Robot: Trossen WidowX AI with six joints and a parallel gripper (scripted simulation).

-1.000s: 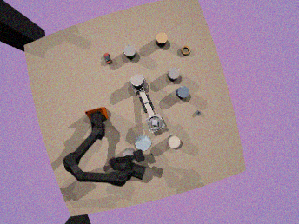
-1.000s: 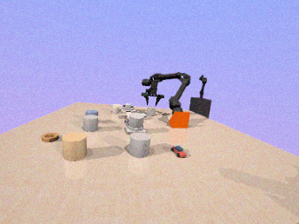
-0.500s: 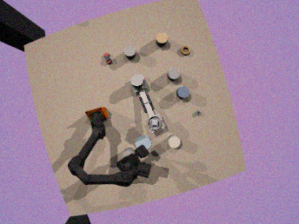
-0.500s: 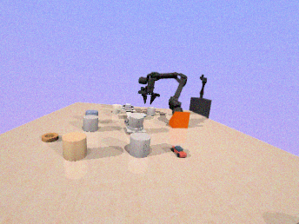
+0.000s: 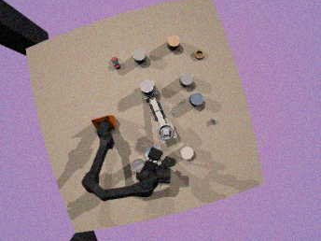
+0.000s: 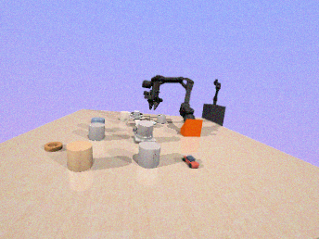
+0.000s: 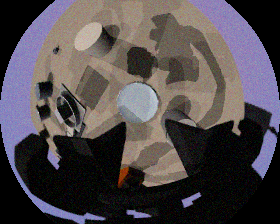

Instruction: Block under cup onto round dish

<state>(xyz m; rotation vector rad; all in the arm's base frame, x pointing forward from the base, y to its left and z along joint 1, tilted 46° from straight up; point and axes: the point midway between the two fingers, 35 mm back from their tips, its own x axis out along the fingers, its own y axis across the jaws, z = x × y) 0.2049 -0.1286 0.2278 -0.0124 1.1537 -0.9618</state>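
My gripper tip is now 12 cm to the right of the pale bluish block, 12 cm short of it and 1 cm above it. Also, from my gripper tip: cream cup (18 cm ahead, 6 cm below, 3 cm to the right); then balance beam (25 cm to the left, 10 cm ahead, 6 cm below); then round light-blue dish (10 cm below, 2 cm ahead, 1 cm to the left).
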